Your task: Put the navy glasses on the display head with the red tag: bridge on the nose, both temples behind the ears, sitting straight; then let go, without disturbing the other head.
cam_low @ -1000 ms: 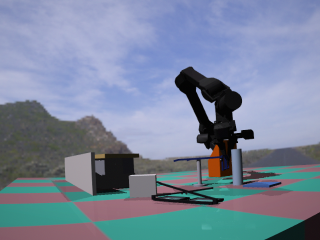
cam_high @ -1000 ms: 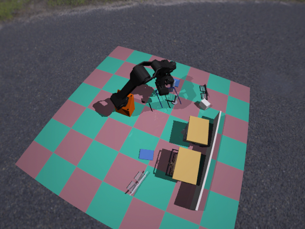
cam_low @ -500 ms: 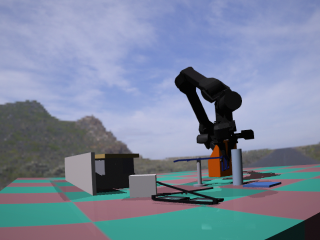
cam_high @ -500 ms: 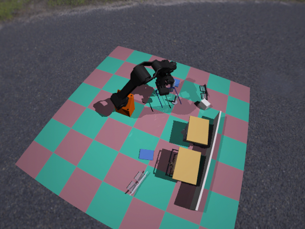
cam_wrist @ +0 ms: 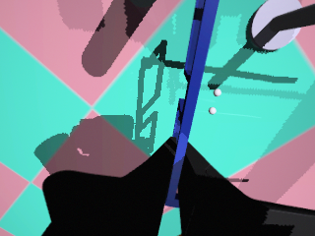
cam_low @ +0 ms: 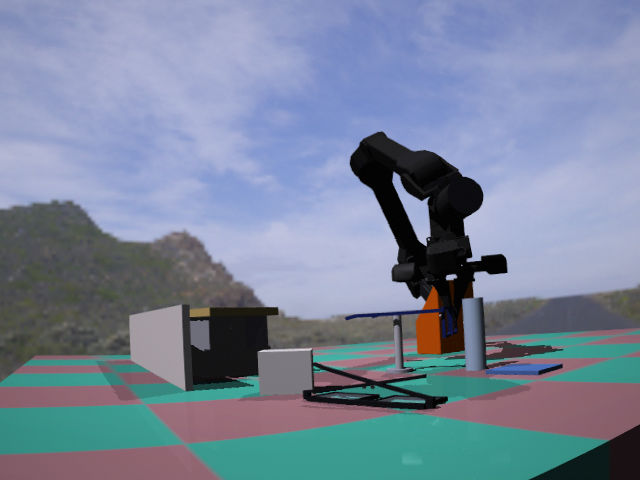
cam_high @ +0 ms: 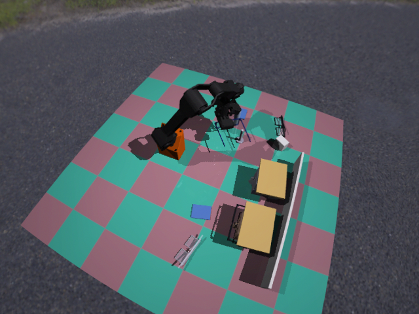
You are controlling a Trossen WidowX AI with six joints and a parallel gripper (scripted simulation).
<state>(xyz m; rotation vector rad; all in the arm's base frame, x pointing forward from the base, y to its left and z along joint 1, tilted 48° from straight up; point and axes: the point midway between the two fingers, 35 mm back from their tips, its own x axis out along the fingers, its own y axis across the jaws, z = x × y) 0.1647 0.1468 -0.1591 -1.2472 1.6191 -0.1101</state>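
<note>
Now: gripper tip 11 cm short of the thin post, 4 cm above it and 1 cm to the right of it. Round my gripper tip: white wall: 44 cm ahead, 29 cm to the right, 1 cm below; then white cube: 32 cm ahead, 8 cm to the left, 4 cm below.
</note>
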